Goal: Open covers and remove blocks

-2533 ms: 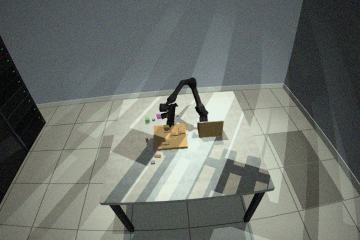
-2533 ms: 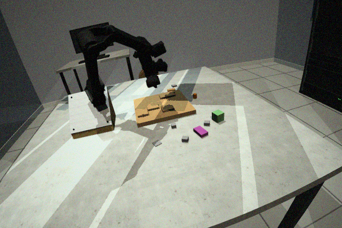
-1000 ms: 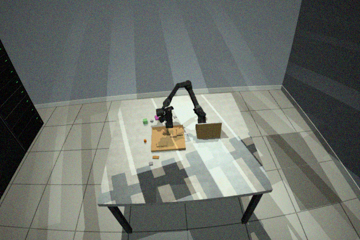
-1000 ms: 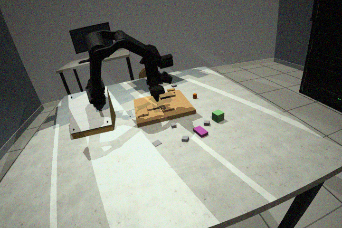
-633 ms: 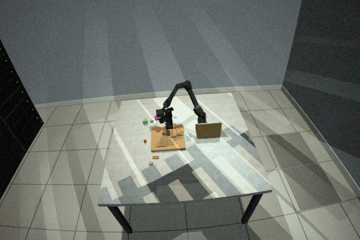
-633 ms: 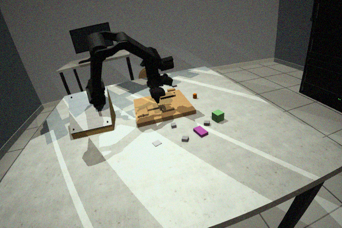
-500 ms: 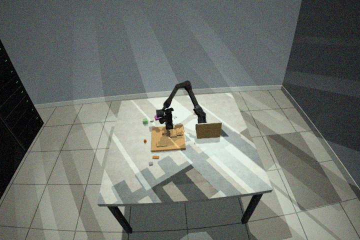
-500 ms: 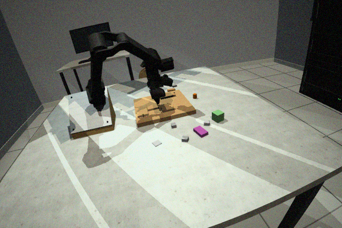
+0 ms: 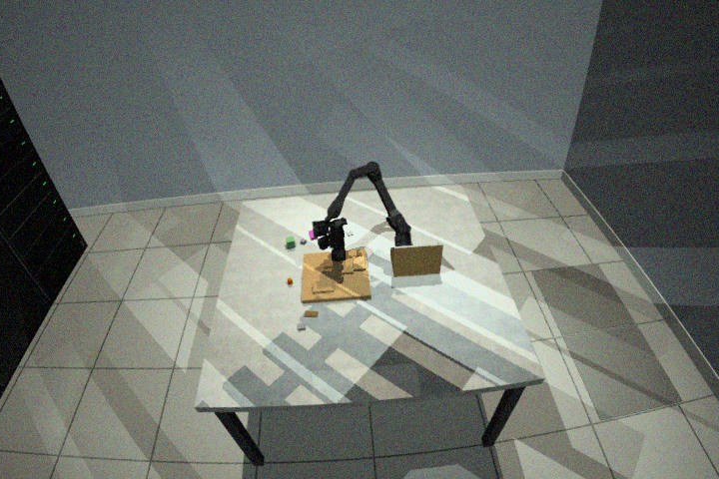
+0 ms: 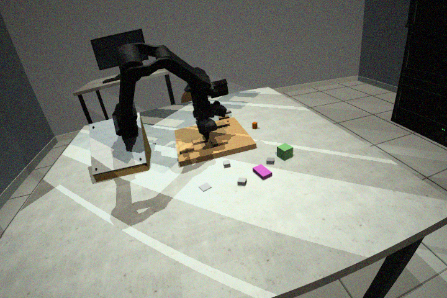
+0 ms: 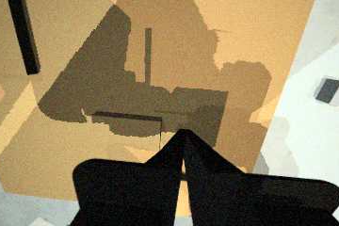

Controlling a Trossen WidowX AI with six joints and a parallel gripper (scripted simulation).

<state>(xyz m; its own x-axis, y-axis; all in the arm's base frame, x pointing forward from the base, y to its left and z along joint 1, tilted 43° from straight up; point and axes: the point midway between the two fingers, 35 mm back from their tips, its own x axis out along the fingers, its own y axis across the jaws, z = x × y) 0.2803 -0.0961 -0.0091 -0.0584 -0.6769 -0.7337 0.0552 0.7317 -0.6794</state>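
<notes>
Now: the tan puzzle board 80 mm to the left of my gripper tip, 30 mm below it and 10 mm ahead of it. From my gripper tip the other things lie so: magenta block (240 mm to the right, 120 mm ahead, 40 mm below); then green cube (230 mm ahead, 190 mm to the right, 30 mm below); then orange cylinder (230 mm ahead, 80 mm to the left, 30 mm below).
</notes>
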